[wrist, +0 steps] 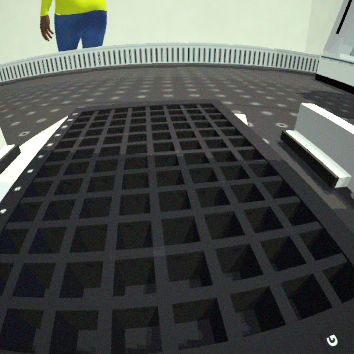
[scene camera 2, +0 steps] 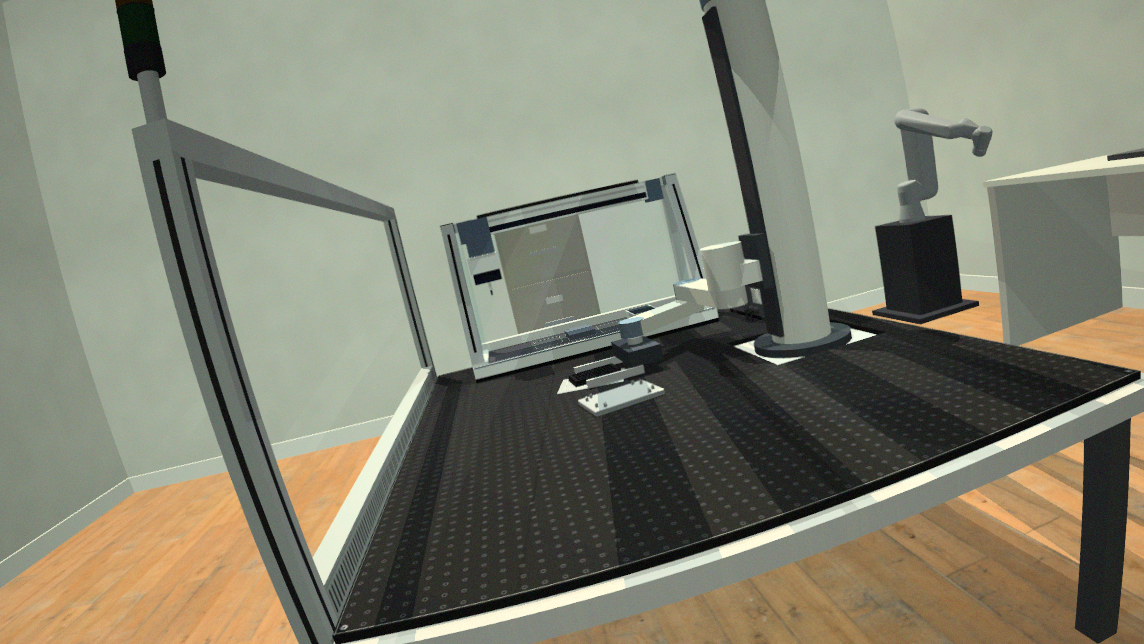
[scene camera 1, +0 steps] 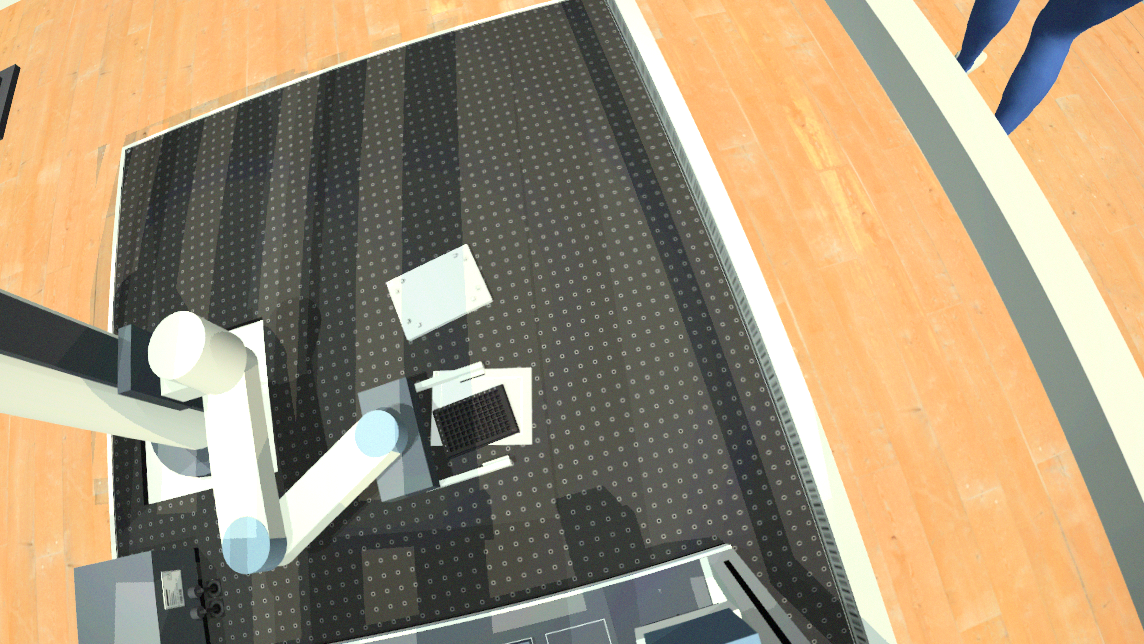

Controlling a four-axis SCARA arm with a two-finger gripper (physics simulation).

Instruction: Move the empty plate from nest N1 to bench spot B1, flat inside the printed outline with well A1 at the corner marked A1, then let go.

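Frame: origin at the arm's base, x ahead, y left, z up, level; millimetres.
Seen in the pictures: gripper, fingertip midpoint: (wrist: pixel 148 121) (scene camera 2: pixel 580 377) (scene camera 1: pixel 496 412); arm's base at its link origin: (scene camera 2: pixel 802 342).
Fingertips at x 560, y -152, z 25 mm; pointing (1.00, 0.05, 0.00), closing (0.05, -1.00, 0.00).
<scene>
Offsets run from my fingertips to a thing's top centre. "*": to the spot under its first point.
The black plate {dx -38, dy -4, dz +4 mm} (scene camera 1: pixel 475 418) (scene camera 2: pixel 590 375) (wrist: pixel 161 190) has a grid of empty wells and lies on a white sheet {dx -25, dy +19, dz -10 mm} (scene camera 1: pixel 524 400) (scene camera 2: pixel 566 387) (wrist: pixel 31 149), turned at an angle to the sheet's edges. A letter G shows at its lower right in the wrist view. The corner mark A1 and the printed outline cannot be made out. The white nest {dx -54, dy +240, dz +10 mm} (scene camera 1: pixel 438 292) (scene camera 2: pixel 622 395) with small corner pins stands beside the sheet and holds no plate. My gripper (scene camera 1: pixel 485 416) (scene camera 2: pixel 582 376) (wrist: pixel 148 121) is open, one finger along each long side of the plate, with gaps between.
A framed machine (scene camera 1: pixel 724 560) (scene camera 2: pixel 458 296) stands along one bench edge. A dark box {* dx -666, dy -159, dz +102 mm} (scene camera 1: pixel 120 596) is near the arm's base. The column (scene camera 2: pixel 780 184) rises from the bench. A slotted white rail (scene camera 1: pixel 688 176) (wrist: pixel 160 54) edges the bench, with a person (scene camera 1: pixel 1040 60) (wrist: pixel 80 25) beyond.
</scene>
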